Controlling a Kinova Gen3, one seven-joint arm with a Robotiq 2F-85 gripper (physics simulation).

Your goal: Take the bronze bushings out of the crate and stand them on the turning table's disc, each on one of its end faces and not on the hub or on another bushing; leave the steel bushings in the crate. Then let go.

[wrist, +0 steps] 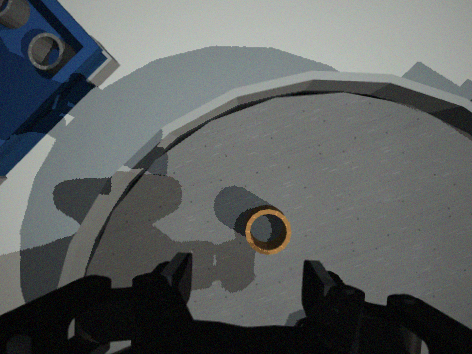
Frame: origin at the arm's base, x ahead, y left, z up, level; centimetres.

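Where they show: gripper, fingertip midpoint: (246,276).
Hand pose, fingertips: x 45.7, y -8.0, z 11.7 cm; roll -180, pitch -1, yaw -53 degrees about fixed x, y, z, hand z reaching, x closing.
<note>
Each offset is from my fingertips to the top centre of the thing. "pt": to the spot under its first point.
A bronze bushing @[dy -0.7, dx +1.5, dz -7.2 cm] (268,251) stands upright on one end face on the turning table's grey disc @[pt dy -4.0, dx +8.9, dz -9.7 cm] (360,180), open end up, near the middle of the wrist view. My gripper (246,276) is open and empty; its two fingertips are apart at the bottom of the view. The bushing shows a little beyond the gap between them, clear of both fingers. The blue crate @[pt dy +20.8, dx +3.8, dz -10.0 cm] (76,29) is partly in view at the upper left. A steel bushing @[dy +23.1, dx +0.6, dz -12.0 cm] (30,52) stands in its corner, and part of another grey bushing @[pt dy +28.1, dx +1.2, dz -13.1 cm] (16,15) shows at the view's edge. The disc's hub does not show.
The turning table's raised pale rim @[pt dy +6.9, dx +7.5, dz -7.3 cm] (240,96) curves around the disc from the lower left to the upper right. A pale block @[pt dy +18.7, dx +2.5, dz -13.5 cm] (104,70) sits at the crate's near corner, outside the rim. Shadows of the arm and gripper fall across the left part of the disc.
</note>
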